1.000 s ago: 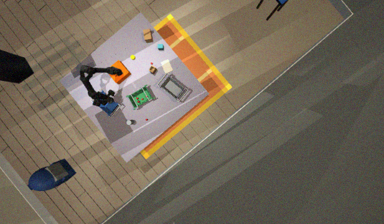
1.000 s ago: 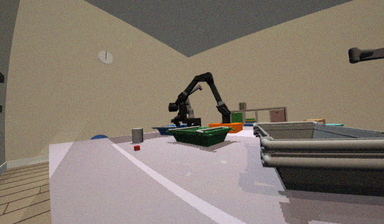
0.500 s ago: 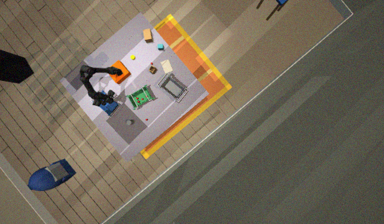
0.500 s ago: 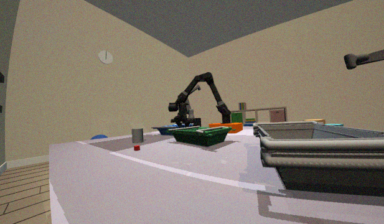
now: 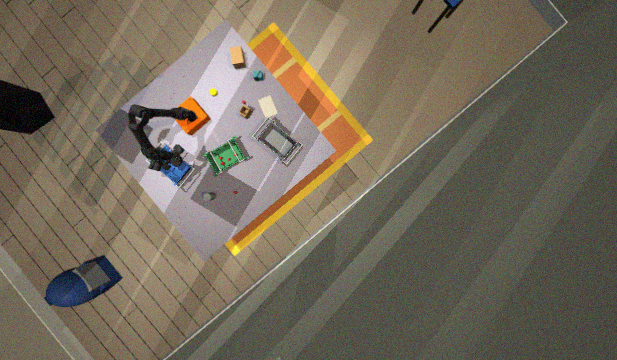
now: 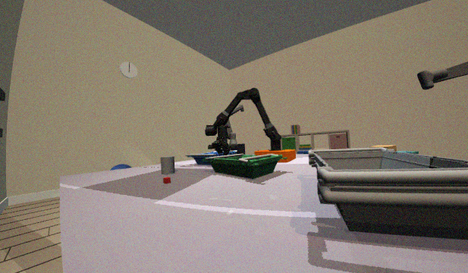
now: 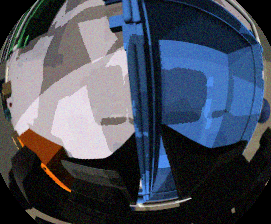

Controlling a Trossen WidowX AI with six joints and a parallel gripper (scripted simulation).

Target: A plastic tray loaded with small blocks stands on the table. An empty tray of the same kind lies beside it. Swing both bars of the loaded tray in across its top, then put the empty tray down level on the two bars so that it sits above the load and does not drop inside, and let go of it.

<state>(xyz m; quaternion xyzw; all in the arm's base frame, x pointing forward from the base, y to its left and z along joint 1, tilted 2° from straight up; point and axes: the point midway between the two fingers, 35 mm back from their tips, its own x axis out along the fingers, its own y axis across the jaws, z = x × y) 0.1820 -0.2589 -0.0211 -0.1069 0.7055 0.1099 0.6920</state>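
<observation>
Right now the blue tray is 6 cm to the right of my gripper tip, 3 cm above it and 2 cm ahead of it. Also, from my gripper tip: cardboard box: 77 cm to the left, 38 cm behind, 2 cm above; then teal block: 82 cm to the left, 19 cm behind, 1 cm above.
</observation>
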